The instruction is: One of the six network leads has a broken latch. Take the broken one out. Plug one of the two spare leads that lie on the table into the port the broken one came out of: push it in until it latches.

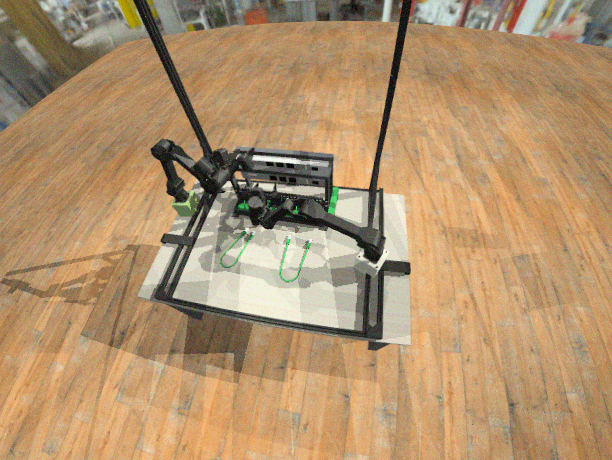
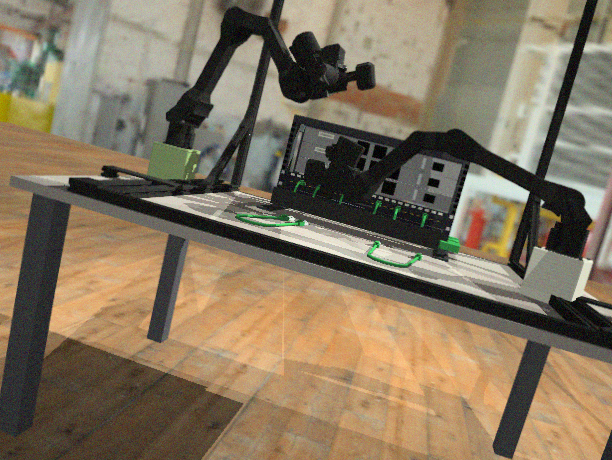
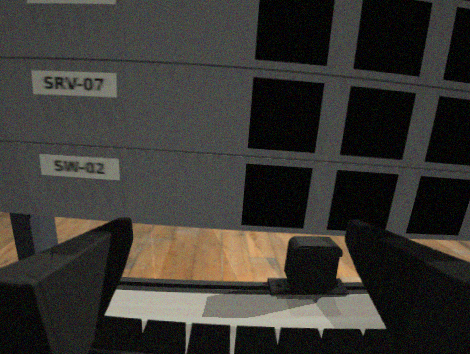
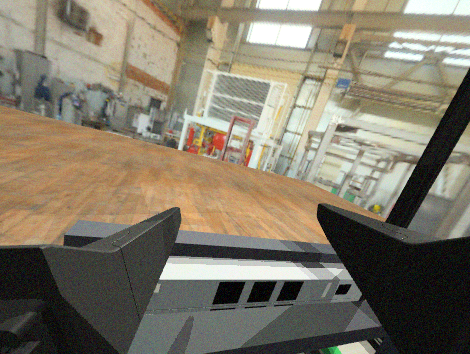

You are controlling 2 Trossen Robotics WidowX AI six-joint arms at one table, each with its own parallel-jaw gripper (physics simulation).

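Frame: origin at the left arm's base, x back, y right, z up, level; metres.
Seen in the pictures: left gripper, fingertip midpoint: (image 1: 266, 183) (image 3: 241, 229); right gripper, fingertip midpoint: (image 1: 246, 148) (image 2: 354, 86) (image 4: 248, 211); left arm's base, link origin: (image 1: 373, 254) (image 2: 563, 253); right arm's base, link origin: (image 1: 182, 197) (image 2: 177, 146).
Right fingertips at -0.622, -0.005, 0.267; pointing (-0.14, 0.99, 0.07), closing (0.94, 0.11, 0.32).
Offsets run from my right fingertips to a thing's top centre, as dx, dy, dz. "spot": to the spot under its first point.
Several green network leads @[+0.166, -0.007, -0.282] (image 2: 377, 206) are plugged in along the black patch panel @[+0.118, -0.012, -0.305] (image 2: 360, 220) at the rack's foot; which latch is broken cannot be told. One spare lead @[spot: +0.116, -0.365, -0.365] (image 1: 230, 266) (image 2: 272, 224) lies looped on the table at the left. The other spare lead (image 1: 289, 280) (image 2: 395, 264) lies looped farther right. My left gripper (image 1: 257, 190) (image 2: 316, 171) (image 3: 241, 229) is wide open in front of the rack, above the panel, with no lead between its fingers. My right gripper (image 1: 245, 157) (image 2: 367, 75) (image 4: 248, 211) is open and empty, high by the rack's upper left.
The rack (image 1: 330, 175) (image 2: 289, 145) stands at the back of the table, with unit faces labelled SRV-07 @[spot: -0.081, +0.040, -0.184] (image 3: 74, 84) and SW-02 @[spot: -0.081, +0.040, -0.228] (image 3: 79, 167). A green block (image 1: 334, 200) (image 2: 450, 245) is at its right foot. Black frame posts (image 1: 390, 105) rise at both sides.
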